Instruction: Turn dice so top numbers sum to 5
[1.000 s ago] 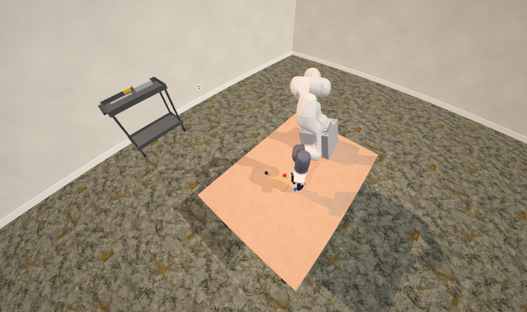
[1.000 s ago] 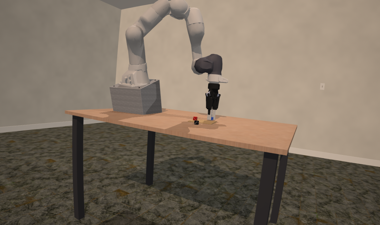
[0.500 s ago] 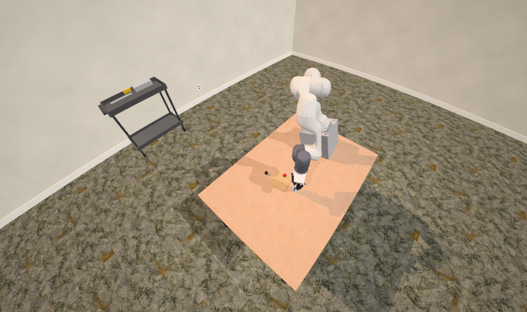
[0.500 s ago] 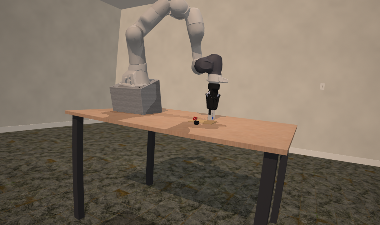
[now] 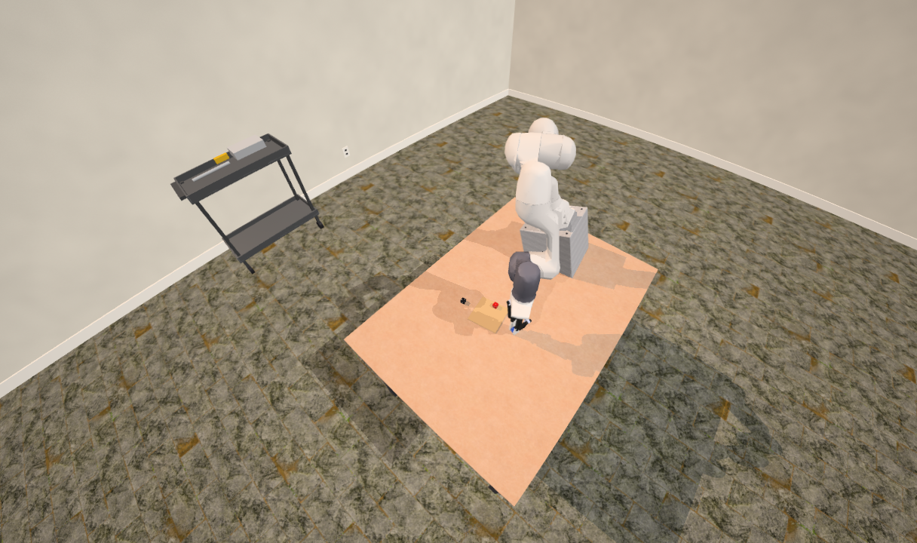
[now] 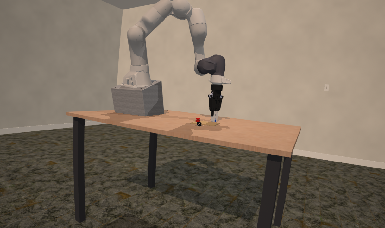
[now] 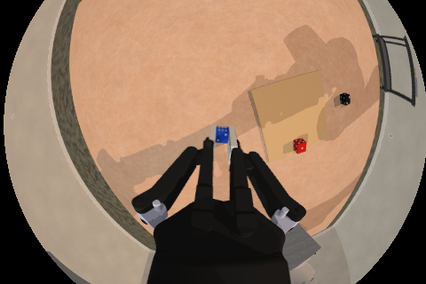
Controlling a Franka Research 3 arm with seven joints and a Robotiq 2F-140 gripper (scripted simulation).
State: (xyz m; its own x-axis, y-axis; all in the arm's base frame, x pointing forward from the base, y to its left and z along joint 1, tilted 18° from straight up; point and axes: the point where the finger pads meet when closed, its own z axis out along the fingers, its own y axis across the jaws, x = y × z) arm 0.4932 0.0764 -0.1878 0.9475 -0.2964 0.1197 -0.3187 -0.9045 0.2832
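The blue die is 2 cm below my hand. Round my hand: black die: 27 cm to the right, 2 cm below, 1 cm ahead; tan mat: 14 cm to the right, 3 cm below; red die: 13 cm to the right, 5 cm behind, 2 cm below.
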